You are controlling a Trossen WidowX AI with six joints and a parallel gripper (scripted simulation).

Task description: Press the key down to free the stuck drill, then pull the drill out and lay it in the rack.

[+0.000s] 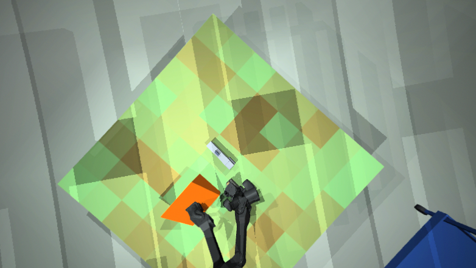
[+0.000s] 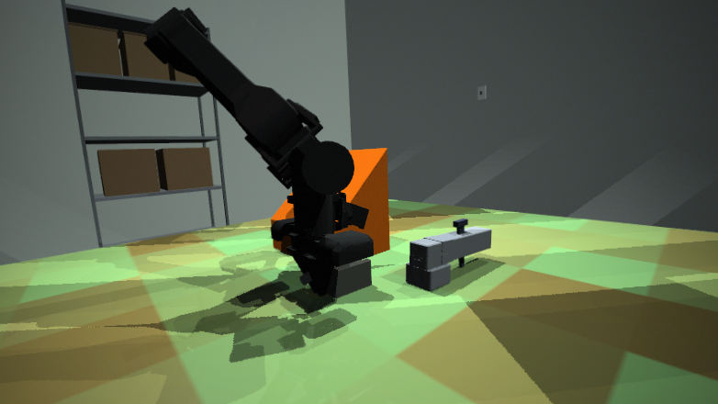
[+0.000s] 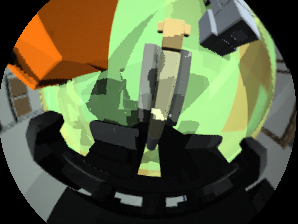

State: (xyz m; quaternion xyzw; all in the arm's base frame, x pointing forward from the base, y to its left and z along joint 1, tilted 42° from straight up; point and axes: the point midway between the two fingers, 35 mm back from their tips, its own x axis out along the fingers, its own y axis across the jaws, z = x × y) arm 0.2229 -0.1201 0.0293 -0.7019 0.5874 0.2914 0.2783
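Now: the drill 3 cm to the left of my gripper tip and 4 cm above it. Also, from my gripper tip: dark rack (5 cm to the left, 1 cm above); dark key (5 cm ahead, 25 cm to the left, 5 cm above).
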